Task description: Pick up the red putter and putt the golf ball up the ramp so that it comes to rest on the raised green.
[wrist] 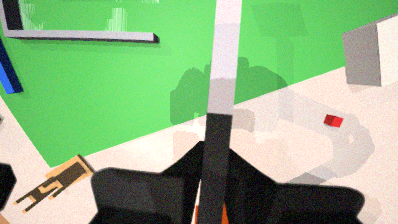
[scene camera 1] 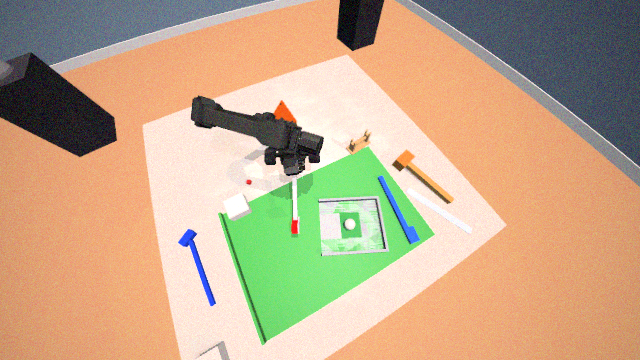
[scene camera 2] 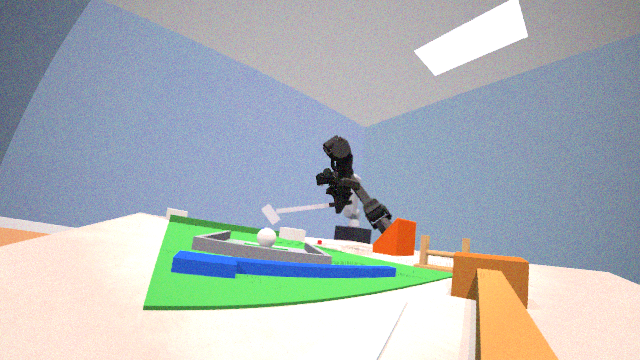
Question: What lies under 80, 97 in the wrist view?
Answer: A green mat.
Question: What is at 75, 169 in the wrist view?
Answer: A wooden stand.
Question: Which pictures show my gripper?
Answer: The wrist view, scene camera 1 and scene camera 2: all of them.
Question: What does my gripper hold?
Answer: A red putter.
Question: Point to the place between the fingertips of my gripper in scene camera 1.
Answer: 295, 166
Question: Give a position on a blue bar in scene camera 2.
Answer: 201, 264
